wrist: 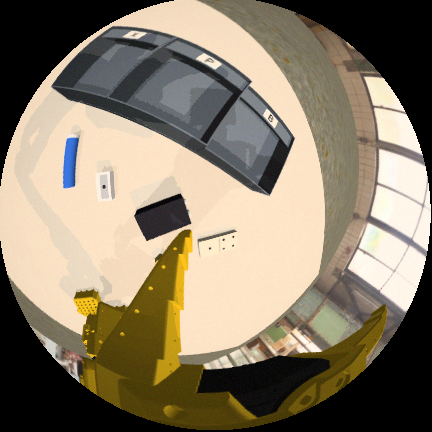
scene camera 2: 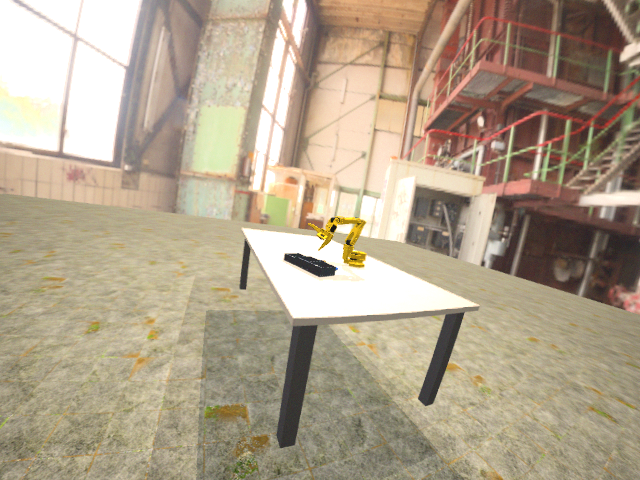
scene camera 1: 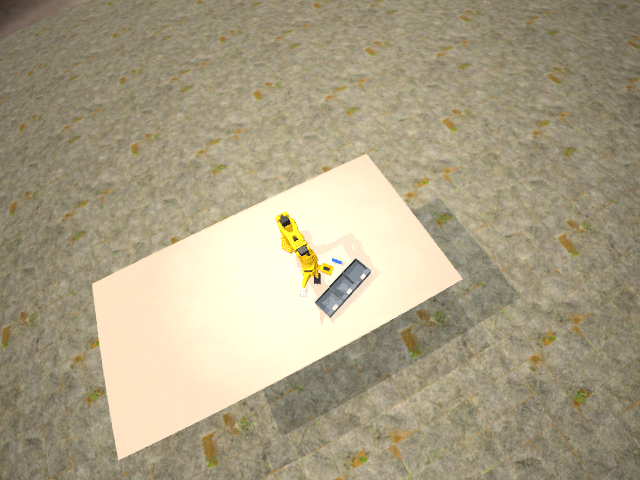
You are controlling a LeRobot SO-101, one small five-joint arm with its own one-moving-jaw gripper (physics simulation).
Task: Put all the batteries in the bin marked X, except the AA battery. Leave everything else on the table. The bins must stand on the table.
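Where they show: end effector, tool point: [wrist: 191, 237] [scene camera 2: 318, 249] [scene camera 1: 317, 277]; arm's base, origin of the base link: [wrist: 106, 304] [scene camera 2: 350, 264].
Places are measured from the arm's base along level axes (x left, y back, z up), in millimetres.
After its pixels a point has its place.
Note:
A dark block [wrist: 163, 218] @[x 22, y -190, z 17 mm] [scene camera 1: 317, 279] @[x 19, y -196, z 17 mm] with small studs at one end, which looks like a 9V battery, lies on the table. A blue cylinder [wrist: 70, 162] @[x 126, y -163, z 12 mm] [scene camera 1: 337, 260] @[x 133, y -160, z 14 mm] [scene camera 2: 336, 268] @[x 122, y -147, z 10 mm] with a pale end, battery-like, lies at the left in the wrist view; its type is not readable. The bin marked X [wrist: 100, 67] [scene camera 1: 357, 269] @[x 189, y -234, z 7 mm] is the compartment nearest the blue cylinder; its visible floor holds no object. My gripper [wrist: 286, 270] [scene camera 2: 315, 236] is wide open and empty, raised above the table. In the wrist view its fixed jaw's tip appears just below the dark block's right corner.
Bins P [wrist: 170, 90] @[x 108, y -273, z 7 mm] and B [wrist: 245, 137] @[x 23, y -307, z 7 mm] join bin X in one row standing on the table [wrist: 260, 300] @[x -343, y -155, z 0 mm] [scene camera 1: 196, 330] @[x -528, y -152, z 0 mm]. A white sharpener-like piece [wrist: 104, 186] @[x 80, y -173, z 11 mm] lies between cylinder and block. A domino [wrist: 218, 243] @[x -51, y -206, z 7 mm] [scene camera 1: 302, 292] @[x -61, y -214, z 7 mm] lies right of the jaw tip. A small dark piece [wrist: 159, 257] is mostly hidden behind the jaw.

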